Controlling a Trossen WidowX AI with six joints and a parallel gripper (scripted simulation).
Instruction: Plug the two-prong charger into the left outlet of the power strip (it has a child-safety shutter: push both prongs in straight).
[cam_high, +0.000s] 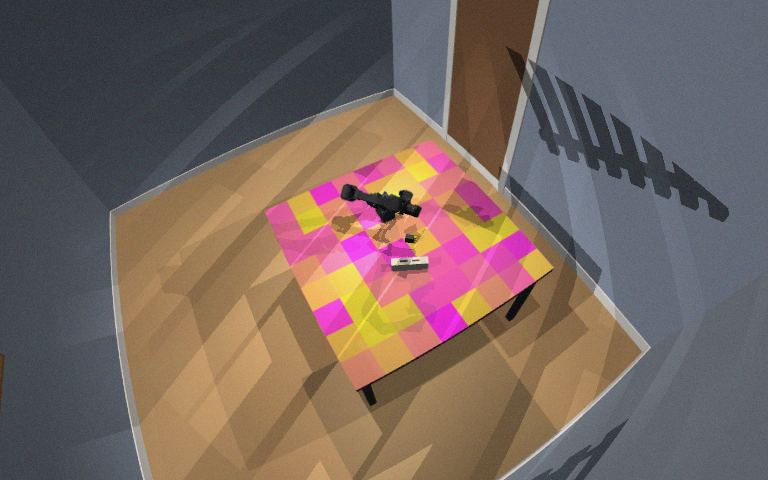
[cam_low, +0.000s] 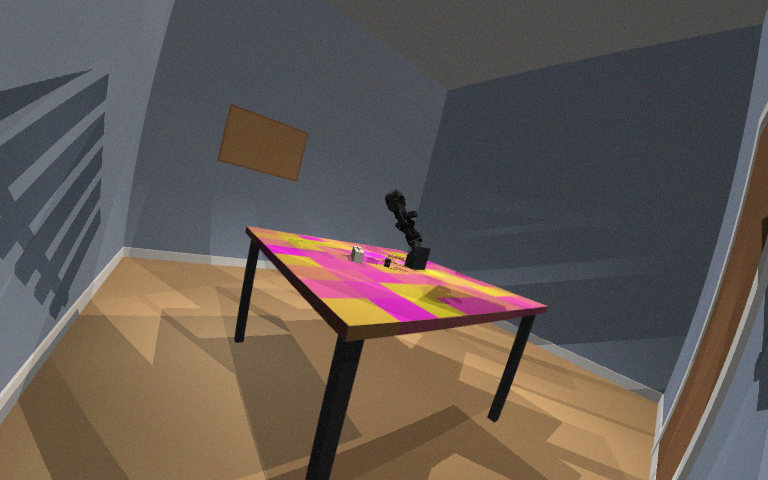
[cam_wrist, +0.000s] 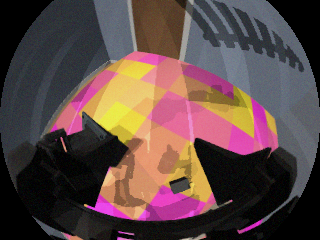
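Right now the charger is 170 mm below my gripper tip, 110 mm ahead of it and 40 mm to the right of it.
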